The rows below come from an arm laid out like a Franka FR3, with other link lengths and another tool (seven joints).
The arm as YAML. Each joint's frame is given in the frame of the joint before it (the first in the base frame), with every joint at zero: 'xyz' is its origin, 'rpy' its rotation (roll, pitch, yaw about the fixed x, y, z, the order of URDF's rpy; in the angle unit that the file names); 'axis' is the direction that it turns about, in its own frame. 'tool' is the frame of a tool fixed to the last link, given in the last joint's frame.
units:
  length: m
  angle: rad
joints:
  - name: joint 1
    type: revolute
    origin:
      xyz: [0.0, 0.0, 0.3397]
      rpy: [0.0, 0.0, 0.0]
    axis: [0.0, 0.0, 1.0]
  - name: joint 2
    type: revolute
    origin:
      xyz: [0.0, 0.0, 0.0]
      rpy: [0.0, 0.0, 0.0]
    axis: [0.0, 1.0, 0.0]
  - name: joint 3
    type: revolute
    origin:
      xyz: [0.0, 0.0, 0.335]
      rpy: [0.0, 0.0, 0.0]
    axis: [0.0, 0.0, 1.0]
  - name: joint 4
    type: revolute
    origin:
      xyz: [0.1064, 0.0, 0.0]
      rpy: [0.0, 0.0, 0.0]
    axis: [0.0, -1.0, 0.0]
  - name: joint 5
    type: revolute
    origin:
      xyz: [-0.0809, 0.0, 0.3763]
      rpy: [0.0, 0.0, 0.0]
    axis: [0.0, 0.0, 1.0]
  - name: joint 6
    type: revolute
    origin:
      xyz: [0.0, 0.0, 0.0]
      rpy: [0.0, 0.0, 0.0]
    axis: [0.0, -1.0, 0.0]
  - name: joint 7
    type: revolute
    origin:
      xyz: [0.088, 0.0, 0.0]
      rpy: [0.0, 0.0, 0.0]
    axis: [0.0, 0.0, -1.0]
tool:
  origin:
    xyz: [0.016, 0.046, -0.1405]
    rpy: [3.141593, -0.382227, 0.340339]
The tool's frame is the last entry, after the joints.
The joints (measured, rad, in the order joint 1, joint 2, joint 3, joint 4, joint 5, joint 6, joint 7), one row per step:
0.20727 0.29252 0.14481 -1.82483 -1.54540 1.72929 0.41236
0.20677 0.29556 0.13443 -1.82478 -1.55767 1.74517 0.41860
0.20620 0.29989 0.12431 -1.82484 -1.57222 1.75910 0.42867
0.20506 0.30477 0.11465 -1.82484 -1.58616 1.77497 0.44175
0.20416 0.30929 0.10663 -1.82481 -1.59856 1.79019 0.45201
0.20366 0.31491 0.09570 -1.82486 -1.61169 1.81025 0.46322
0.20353 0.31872 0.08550 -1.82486 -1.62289 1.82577 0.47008
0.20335 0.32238 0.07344 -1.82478 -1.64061 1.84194 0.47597
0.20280 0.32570 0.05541 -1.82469 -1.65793 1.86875 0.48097
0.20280 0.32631 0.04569 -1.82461 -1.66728 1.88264 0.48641
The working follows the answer.
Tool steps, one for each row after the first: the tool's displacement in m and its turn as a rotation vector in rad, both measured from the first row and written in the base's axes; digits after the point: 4 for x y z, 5 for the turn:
0.0032 -0.0042 -0.0015 -0.00249 -0.00498 0.00859
0.0065 -0.0085 -0.0036 -0.00627 -0.01257 0.01643
0.0100 -0.0125 -0.0062 -0.00710 -0.02150 0.02517
0.0129 -0.0155 -0.0087 -0.00768 -0.02759 0.03479
0.0163 -0.0192 -0.0123 -0.00691 -0.03263 0.04644
0.0189 -0.0230 -0.0146 -0.00840 -0.03556 0.05491
0.0219 -0.0281 -0.0162 -0.01576 -0.03900 0.06591
0.0256 -0.0354 -0.0182 -0.01951 -0.03980 0.07967
0.0275 -0.0393 -0.0184 -0.02031 -0.04362 0.08657

Tool pose at each row, in the base's axes (x y z in m, rotation vector in rad; rounded; the steps above come from the unrounded poses):
0.6646 0.1109 0.3935 1.55189 1.06799 0.30931
0.6678 0.1068 0.3920 1.54394 1.07104 0.31747
0.6711 0.1025 0.3899 1.53440 1.07145 0.32629
0.6746 0.0984 0.3873 1.52660 1.07147 0.33840
0.6775 0.0955 0.3847 1.51942 1.07438 0.34913
0.6809 0.0918 0.3812 1.51270 1.07971 0.36124
0.6835 0.0879 0.3789 1.50620 1.08414 0.36830
0.6865 0.0828 0.3773 1.49305 1.09016 0.37401
0.6902 0.0755 0.3753 1.48244 1.10037 0.38175
0.6921 0.0717 0.3750 1.47701 1.10279 0.38877

